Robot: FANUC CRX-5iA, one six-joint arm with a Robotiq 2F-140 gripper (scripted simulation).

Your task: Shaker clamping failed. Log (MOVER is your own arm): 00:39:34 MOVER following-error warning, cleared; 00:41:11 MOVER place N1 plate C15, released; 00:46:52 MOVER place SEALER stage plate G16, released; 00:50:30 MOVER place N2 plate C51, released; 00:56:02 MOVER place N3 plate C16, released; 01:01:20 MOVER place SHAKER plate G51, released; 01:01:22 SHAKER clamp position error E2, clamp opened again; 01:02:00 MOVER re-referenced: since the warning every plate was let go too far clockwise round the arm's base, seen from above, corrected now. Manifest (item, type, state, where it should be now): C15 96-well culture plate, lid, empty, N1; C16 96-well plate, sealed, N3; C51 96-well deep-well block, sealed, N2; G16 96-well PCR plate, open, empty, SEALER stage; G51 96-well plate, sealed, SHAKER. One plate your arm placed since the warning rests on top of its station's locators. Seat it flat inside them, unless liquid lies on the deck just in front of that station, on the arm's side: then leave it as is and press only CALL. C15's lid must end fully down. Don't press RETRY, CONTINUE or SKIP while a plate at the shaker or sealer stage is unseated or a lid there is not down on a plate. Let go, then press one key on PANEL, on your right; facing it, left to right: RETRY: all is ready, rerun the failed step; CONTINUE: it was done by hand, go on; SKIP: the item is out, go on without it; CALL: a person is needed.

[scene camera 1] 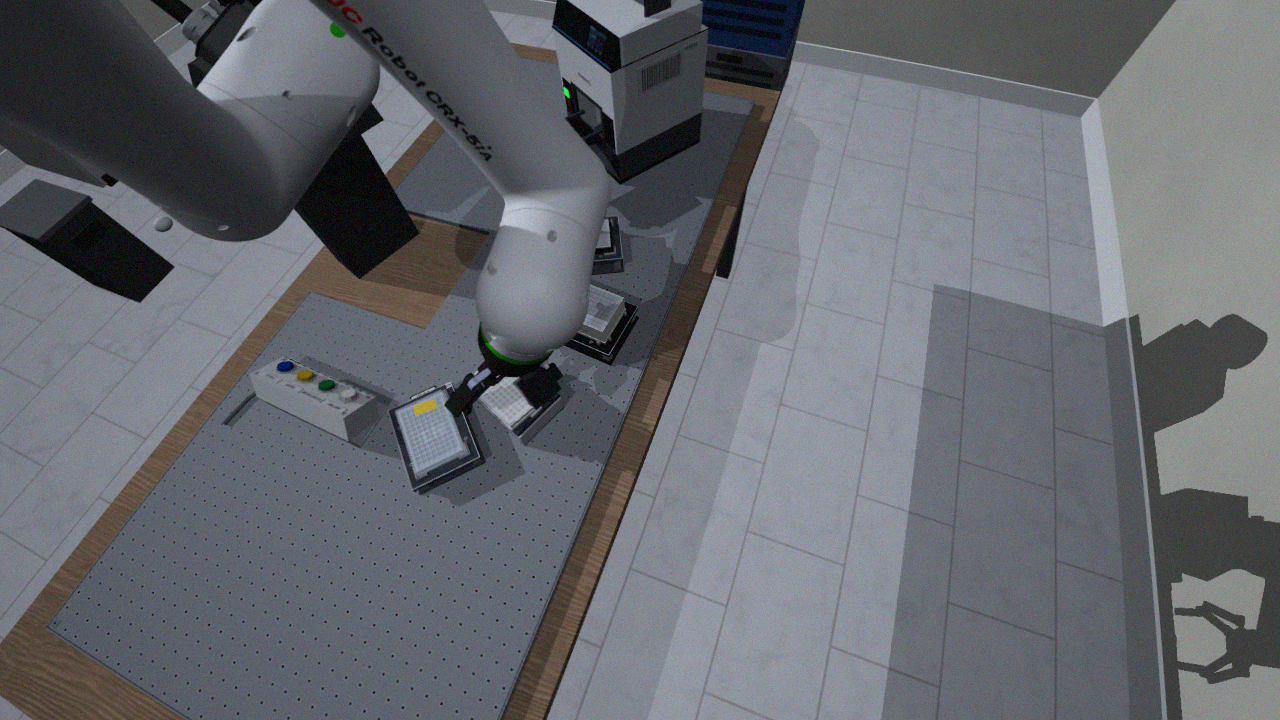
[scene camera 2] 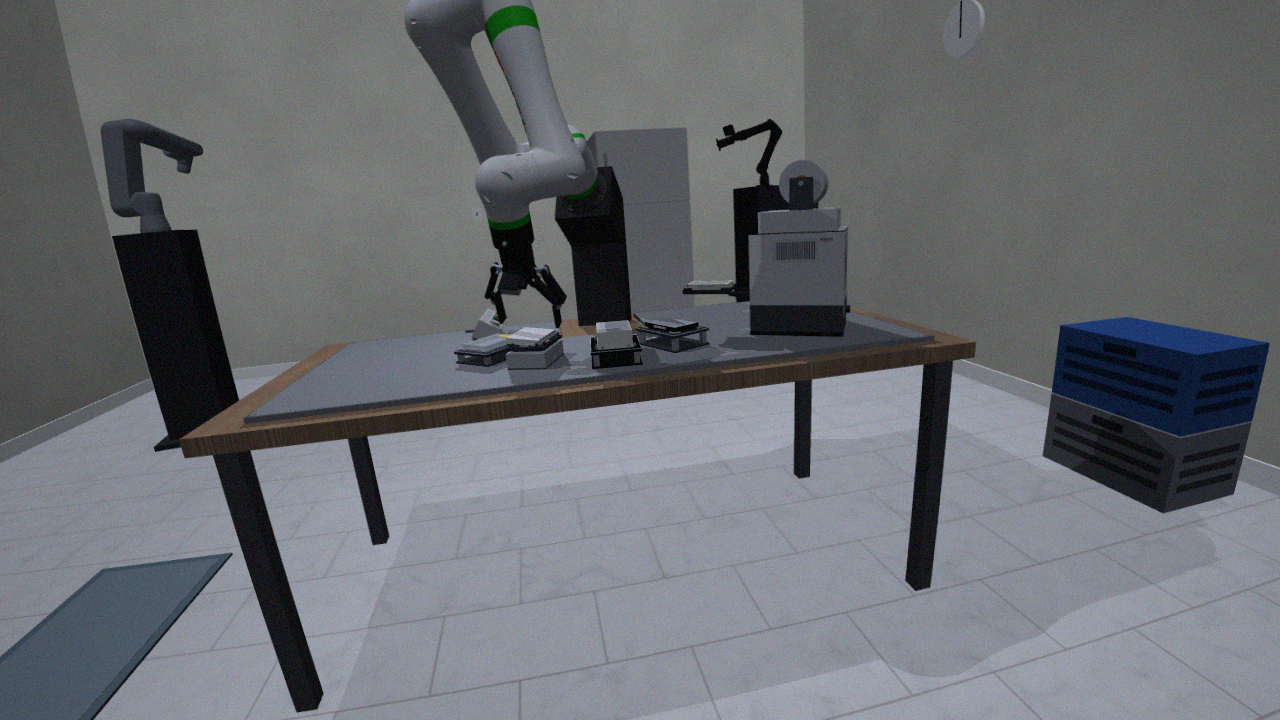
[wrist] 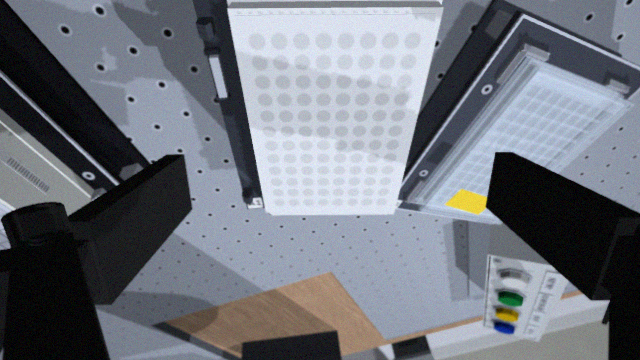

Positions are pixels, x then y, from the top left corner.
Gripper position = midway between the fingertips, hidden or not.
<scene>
my gripper: scene camera 1 499,378; scene camera 2 530,322; wrist 339,181
</scene>
